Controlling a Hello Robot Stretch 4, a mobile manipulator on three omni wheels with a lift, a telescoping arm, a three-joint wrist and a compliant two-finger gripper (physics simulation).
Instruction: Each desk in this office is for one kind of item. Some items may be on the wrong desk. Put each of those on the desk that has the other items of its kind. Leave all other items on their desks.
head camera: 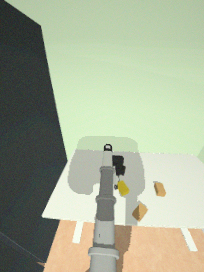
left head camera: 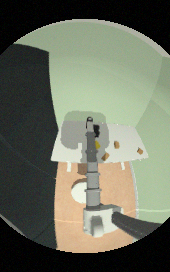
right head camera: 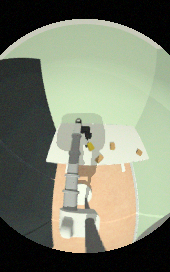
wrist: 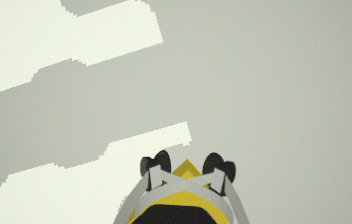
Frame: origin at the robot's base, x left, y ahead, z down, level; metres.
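Seen in the pictures: gripper, fingertip midpoint: [head camera: 116, 185] [right head camera: 86, 145] [wrist: 189, 164]; robot's base, origin of the base link: [left head camera: 82, 191] [right head camera: 79, 193].
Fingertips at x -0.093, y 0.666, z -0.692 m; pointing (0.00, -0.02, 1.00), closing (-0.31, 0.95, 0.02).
Note:
Offsets run from my fingertips to a thing's top centre. Level surfaces: height alone.
A yellow block @[dx -0.043, dy -0.031, dz -0.047 m] [head camera: 123, 188] [left head camera: 97, 145] [right head camera: 90, 146] [wrist: 186, 199] is at the white desk @[dz +0.000 m] [head camera: 180, 210] [left head camera: 127, 153] [right head camera: 122, 156], beside the arm. My gripper [wrist: 189, 164] is shut on it, with one dark fingertip on each side; the palm hides its near part in the wrist view. Whether the block touches the desk top is hard to tell. A tan block @[dx -0.148, dy -0.210, dz -0.050 m] [head camera: 140, 211] [left head camera: 105, 156] [right head camera: 99, 158] lies near the front edge. A second tan block @[dx -0.351, dy -0.029, dz -0.050 m] [head camera: 159, 189] [left head camera: 116, 145] [right head camera: 112, 146] lies to its right and farther back. A third tan block @[dx -0.787, dy -0.156, dz -0.050 m] [left head camera: 140, 151] [right head camera: 139, 152] lies near the right end.
A tall dark panel [head camera: 30, 100] [left head camera: 25, 110] [right head camera: 22, 115] stands left of the desk. A pale green wall [head camera: 130, 75] rises behind it. A white round object [left head camera: 79, 192] is on the tan floor @[dz +0.720 m] [left head camera: 112, 185] in front of the desk. The arm [head camera: 105, 215] reaches over the desk.

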